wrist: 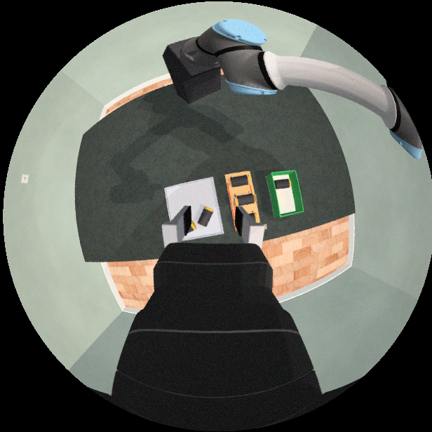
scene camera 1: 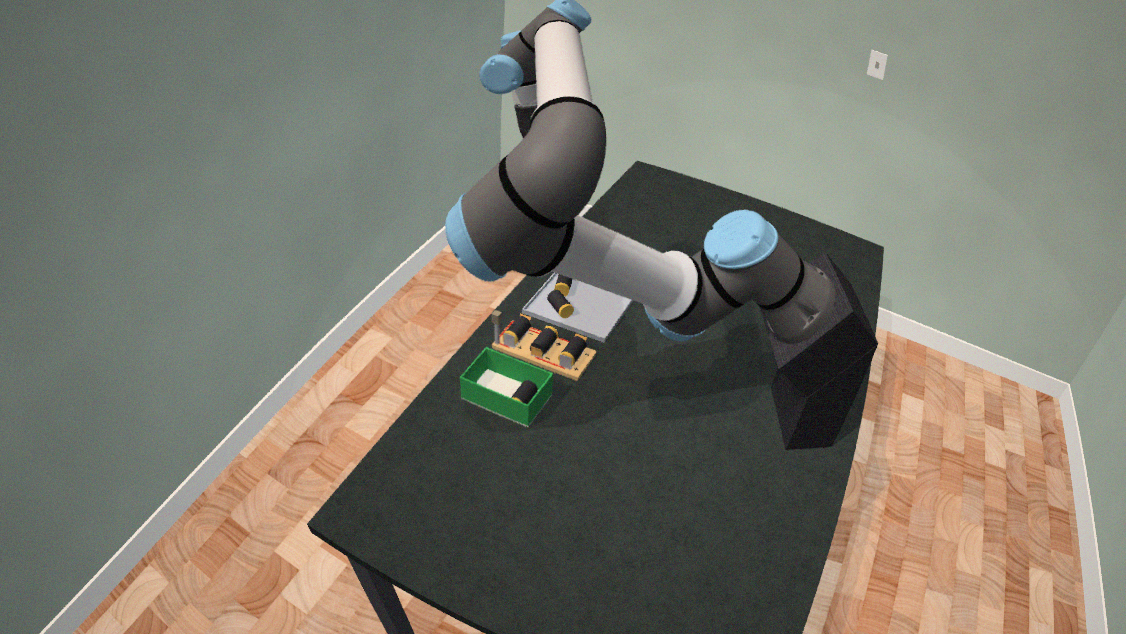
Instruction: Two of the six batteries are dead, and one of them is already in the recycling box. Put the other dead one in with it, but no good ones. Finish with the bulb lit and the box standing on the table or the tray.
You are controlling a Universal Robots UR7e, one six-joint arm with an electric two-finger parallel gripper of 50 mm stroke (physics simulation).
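Seen in the pictures: arm's base, origin of its link: (scene camera 1: 803, 307).
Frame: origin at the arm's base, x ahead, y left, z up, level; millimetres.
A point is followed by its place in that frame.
Observation:
My gripper (wrist: 212, 214) is open and empty, high above the tray and holder in the wrist view; the arm hides it in the scene view. A green recycling box (scene camera 1: 494, 397) @(y 394, x 388, z -252 mm) (wrist: 299, 192) stands upright on the table, with one black battery (scene camera 1: 524, 391) @(y 334, x 370, z -261 mm) (wrist: 282, 183) lying in it. A wooden holder (scene camera 1: 584, 367) @(y 179, x 362, z -289 mm) (wrist: 246, 190) beside it bears three batteries, among them the middle one (scene camera 1: 543, 341) @(y 216, x 446, z -253 mm) (wrist: 245, 199). The grey tray (scene camera 1: 602, 311) @(y 17, x 467, z -295 mm) (wrist: 190, 196) holds two batteries, one (scene camera 1: 560, 303) @(y 97, x 521, z -263 mm) (wrist: 205, 216) lying aslant and another (scene camera 1: 562, 284) @(y 48, x 566, z -261 mm) partly hidden. Whether the bulb is lit I cannot tell.
A small post (scene camera 1: 496, 326) @(y 271, x 530, z -238 mm) rises at the holder's far-left end. The holder stands between the box and the tray, near an edge of the dark table (scene camera 1: 630, 488) @(y 335, x 83, z -298 mm) (wrist: 125, 220). The arm's base (scene camera 1: 823, 370) @(y 33, x -93, z -72 mm) (wrist: 192, 75) is on the table's opposite side.

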